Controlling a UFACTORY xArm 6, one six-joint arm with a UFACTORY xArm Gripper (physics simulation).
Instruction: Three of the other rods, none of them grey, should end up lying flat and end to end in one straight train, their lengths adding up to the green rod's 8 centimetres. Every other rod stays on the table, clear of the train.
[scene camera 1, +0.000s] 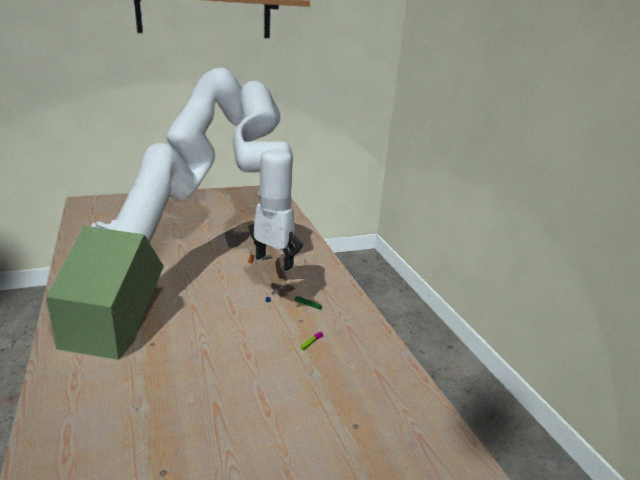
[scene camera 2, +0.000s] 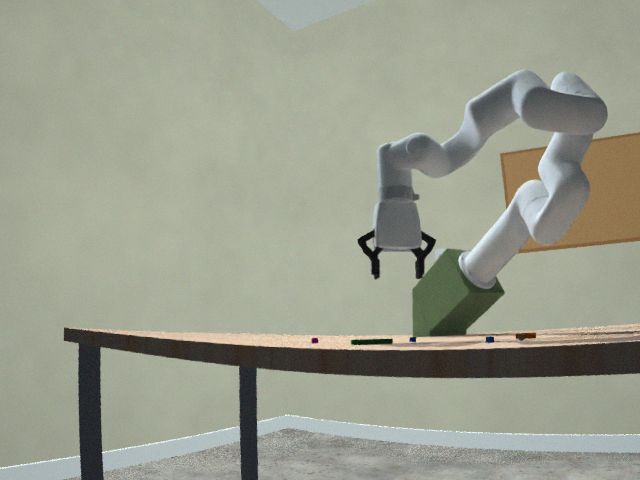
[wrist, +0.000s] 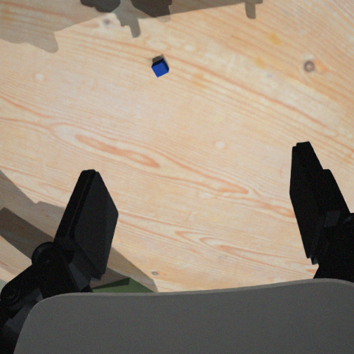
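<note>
My gripper is open and empty, high above the table. A lime rod and a magenta rod lie flat, end to end, roughly in line; any small gap is too fine to tell. The green rod lies apart from them. A short blue rod lies left of it. Scene camera 2 shows two blue rods, one blue rod and another blue rod. The wrist view shows a blue rod ahead of the fingers; which one is unclear.
An orange rod and a grey rod lie close together farther back, near the gripper in scene camera 1. The green block stands at the arm's base. The table's right edge runs beyond the green rod.
</note>
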